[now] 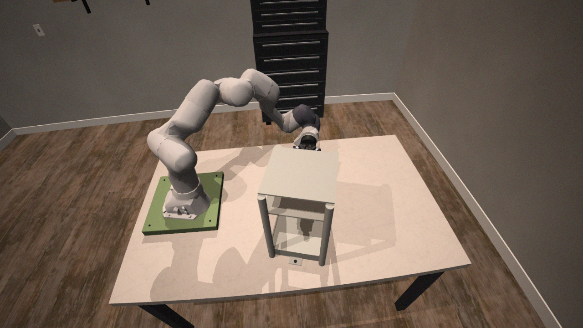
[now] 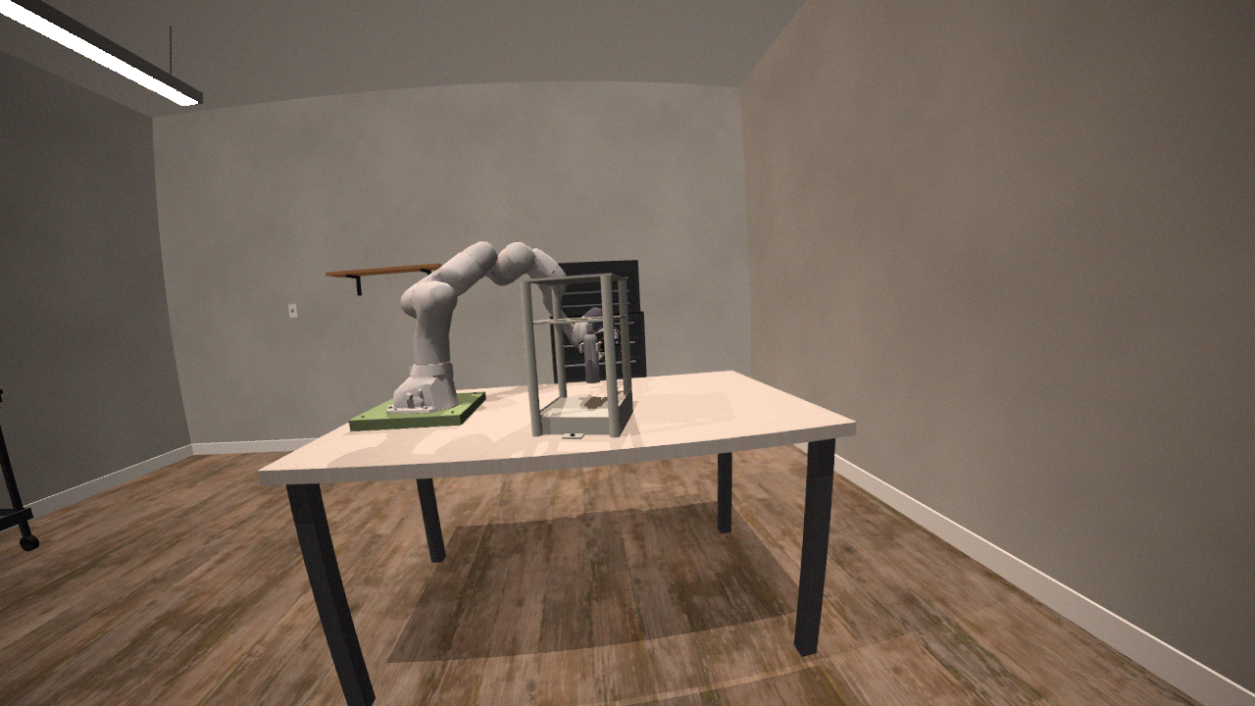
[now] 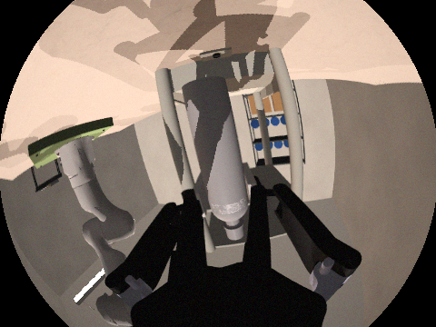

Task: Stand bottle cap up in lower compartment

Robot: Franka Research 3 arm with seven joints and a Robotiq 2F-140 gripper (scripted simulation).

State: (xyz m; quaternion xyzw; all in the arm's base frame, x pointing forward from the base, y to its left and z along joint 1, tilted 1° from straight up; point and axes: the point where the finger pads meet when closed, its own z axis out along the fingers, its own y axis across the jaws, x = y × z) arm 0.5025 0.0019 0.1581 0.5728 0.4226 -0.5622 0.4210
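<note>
Right now the shelving unit is 20 cm to the right of my hand, 3 cm behind it and 1 cm above it. The rest, counted from my hand: grey bottle 1 cm above.
</note>
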